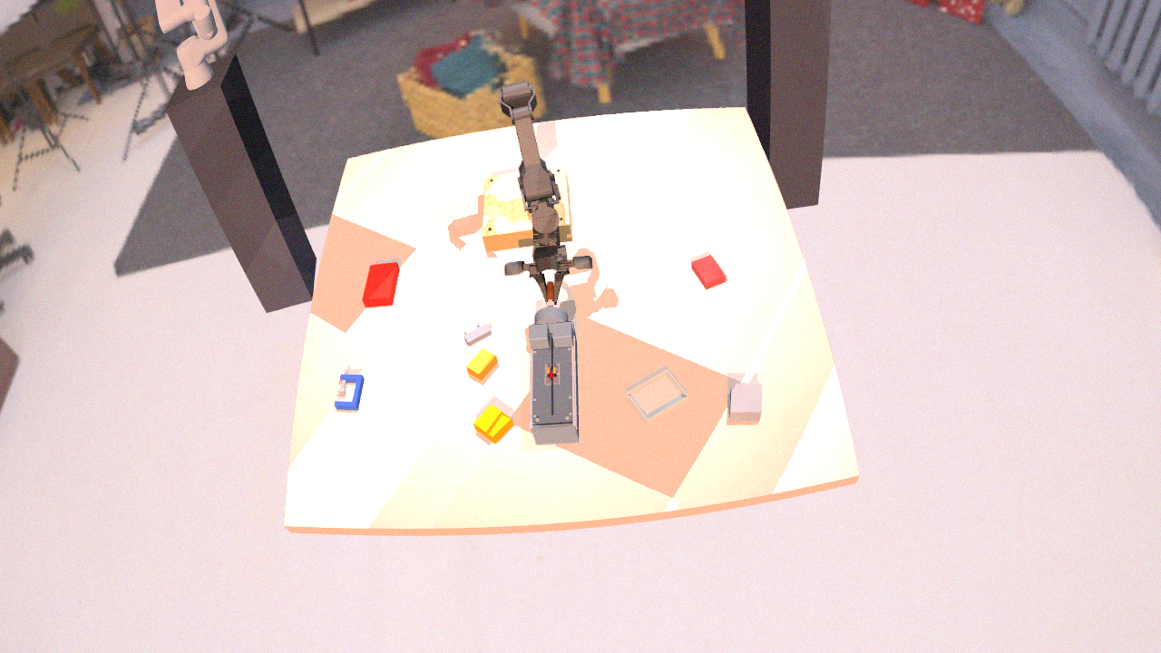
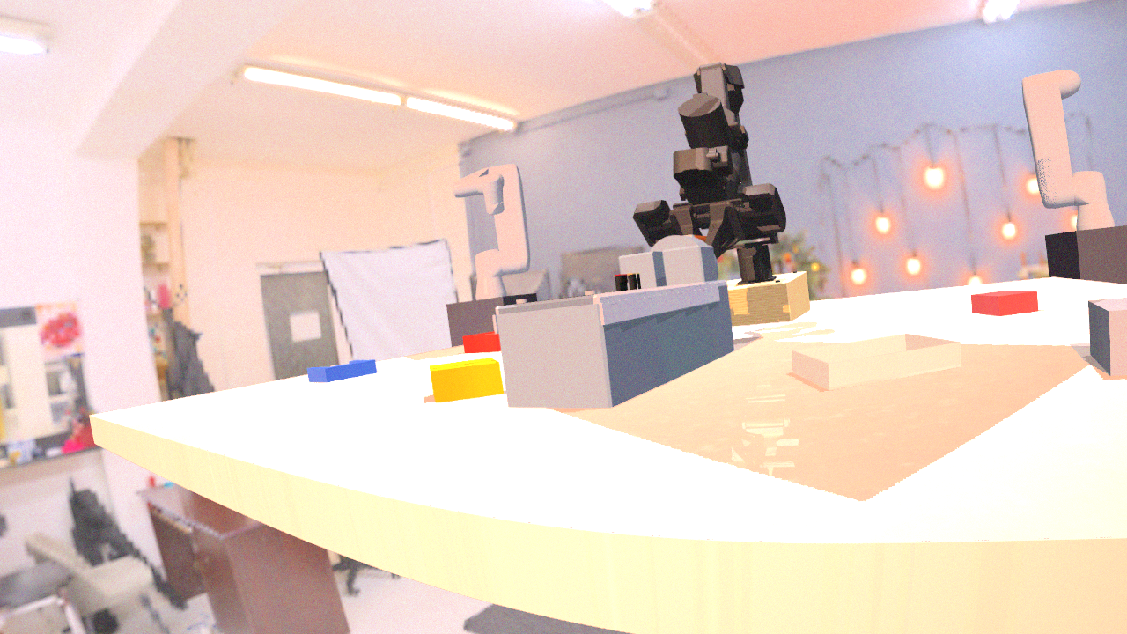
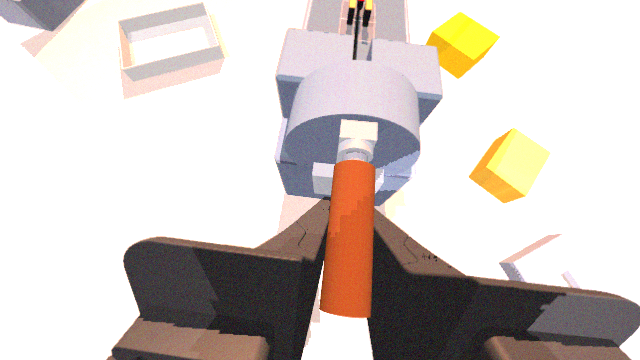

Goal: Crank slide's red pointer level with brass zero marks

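Now: the orange crank handle 2 cm behind my gripper tip and 3 cm above it. Also, from my gripper tip: shallow white tray 23 cm ahead, 18 cm to the left, 9 cm below; red pointer 17 cm ahead, 3 cm to the right, 1 cm below; yellow cube 22 cm ahead, 17 cm to the right, 8 cm below.
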